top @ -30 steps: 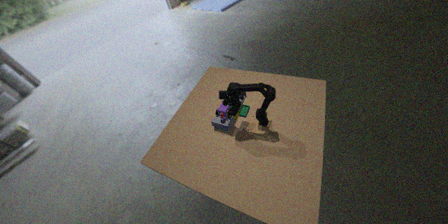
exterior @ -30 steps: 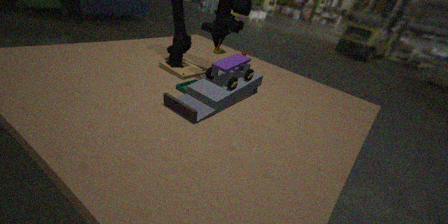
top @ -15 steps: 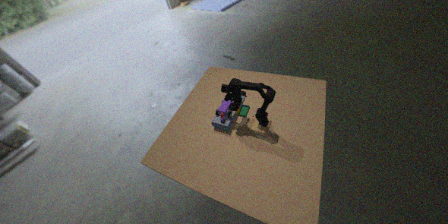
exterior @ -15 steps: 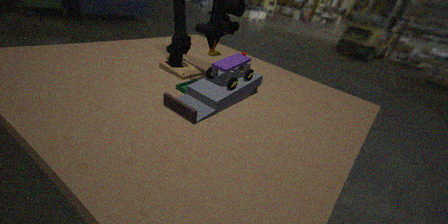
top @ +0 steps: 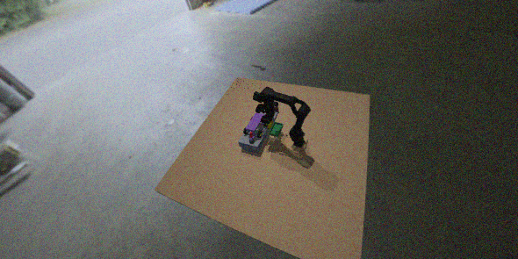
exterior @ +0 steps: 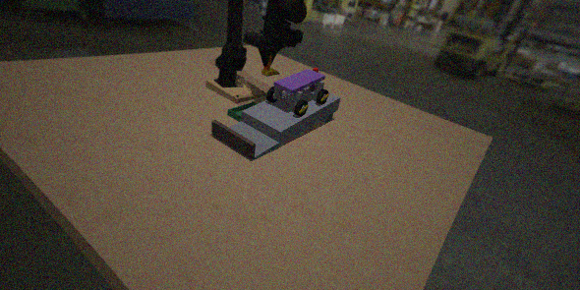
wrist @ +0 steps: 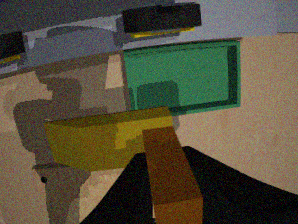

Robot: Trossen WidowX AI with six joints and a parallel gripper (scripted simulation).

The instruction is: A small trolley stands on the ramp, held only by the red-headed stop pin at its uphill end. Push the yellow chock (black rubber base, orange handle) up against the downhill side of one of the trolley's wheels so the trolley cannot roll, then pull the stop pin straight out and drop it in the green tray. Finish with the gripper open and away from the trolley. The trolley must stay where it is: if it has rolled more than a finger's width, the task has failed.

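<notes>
Now: gripper tip 60 mm short of the red-headed stop pin, 170 mm to the right of it and 30 mm above it. From my gripper tip the other things lie so: dark lip 160 mm ahead, 210 mm to the right, 140 mm below; yellow chock 20 mm to the left, 10 mm below; trolley 100 mm ahead, 60 mm to the left, 50 mm below.
</notes>
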